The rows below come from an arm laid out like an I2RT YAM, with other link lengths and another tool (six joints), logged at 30 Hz.
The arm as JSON. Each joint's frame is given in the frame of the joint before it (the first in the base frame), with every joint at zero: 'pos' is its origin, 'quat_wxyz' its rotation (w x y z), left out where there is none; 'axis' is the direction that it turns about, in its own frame. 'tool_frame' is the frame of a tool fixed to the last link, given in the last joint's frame.
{
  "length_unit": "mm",
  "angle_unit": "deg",
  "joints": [
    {
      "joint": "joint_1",
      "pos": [
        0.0,
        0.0,
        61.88
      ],
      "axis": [
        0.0,
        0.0,
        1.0
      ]
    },
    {
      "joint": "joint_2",
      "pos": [
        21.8,
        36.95,
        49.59
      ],
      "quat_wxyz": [
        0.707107,
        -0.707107,
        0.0,
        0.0
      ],
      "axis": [
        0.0,
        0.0,
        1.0
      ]
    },
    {
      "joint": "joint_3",
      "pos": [
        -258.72,
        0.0,
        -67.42
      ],
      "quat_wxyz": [
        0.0,
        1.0,
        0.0,
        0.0
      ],
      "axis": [
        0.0,
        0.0,
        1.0
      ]
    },
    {
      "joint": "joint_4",
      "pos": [
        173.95,
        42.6,
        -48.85
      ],
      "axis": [
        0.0,
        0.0,
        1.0
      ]
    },
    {
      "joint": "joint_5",
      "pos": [
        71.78,
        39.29,
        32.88
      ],
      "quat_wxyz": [
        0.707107,
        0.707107,
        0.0,
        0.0
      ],
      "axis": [
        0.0,
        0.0,
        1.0
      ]
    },
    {
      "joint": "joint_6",
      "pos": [
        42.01,
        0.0,
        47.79
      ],
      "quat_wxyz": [
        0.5,
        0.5,
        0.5,
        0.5
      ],
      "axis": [
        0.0,
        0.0,
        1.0
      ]
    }
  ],
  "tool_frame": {
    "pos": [
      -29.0,
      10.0,
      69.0
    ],
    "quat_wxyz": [
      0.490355,
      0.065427,
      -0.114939,
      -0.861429
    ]
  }
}
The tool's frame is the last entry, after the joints.
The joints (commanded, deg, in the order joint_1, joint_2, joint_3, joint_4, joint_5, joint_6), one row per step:
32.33 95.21 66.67 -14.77 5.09 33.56
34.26 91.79 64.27 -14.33 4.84 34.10
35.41 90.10 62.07 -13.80 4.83 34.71
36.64 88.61 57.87 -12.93 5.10 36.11
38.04 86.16 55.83 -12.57 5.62 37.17
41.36 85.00 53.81 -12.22 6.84 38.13
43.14 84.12 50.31 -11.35 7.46 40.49
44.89 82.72 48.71 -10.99 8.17 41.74
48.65 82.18 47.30 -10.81 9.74 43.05
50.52 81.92 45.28 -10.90 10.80 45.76
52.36 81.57 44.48 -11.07 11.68 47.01
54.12 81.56 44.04 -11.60 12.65 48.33
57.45 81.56 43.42 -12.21 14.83 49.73
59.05 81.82 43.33 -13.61 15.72 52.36
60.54 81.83 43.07 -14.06 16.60 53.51
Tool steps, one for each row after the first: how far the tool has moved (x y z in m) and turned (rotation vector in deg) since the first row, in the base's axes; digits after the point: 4 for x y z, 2 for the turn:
-0.0162 0.0038 0.0078 1.30 -0.95 1.75
-0.0265 0.0048 0.0066 1.73 -0.74 2.50
-0.0404 0.0025 -0.0055 1.44 1.15 2.55
-0.0512 0.0025 -0.0027 2.28 0.69 2.87
-0.0662 0.0100 -0.0067 1.91 0.96 4.64
-0.0784 0.0092 -0.0182 1.93 2.87 4.30
-0.0875 0.0106 -0.0188 2.42 2.88 4.69
-0.1016 0.0183 -0.0230 1.89 3.12 6.41
-0.1106 0.0178 -0.0316 1.65 4.82 5.57
-0.1178 0.0198 -0.0341 1.47 5.20 5.90
-0.1240 0.0219 -0.0371 1.02 5.73 6.02
-0.1346 0.0262 -0.0410 -0.22 5.66 6.85
-0.1400 0.0269 -0.0446 -0.52 7.00 5.90
-0.1449 0.0282 -0.0464 -0.87 7.20 5.95

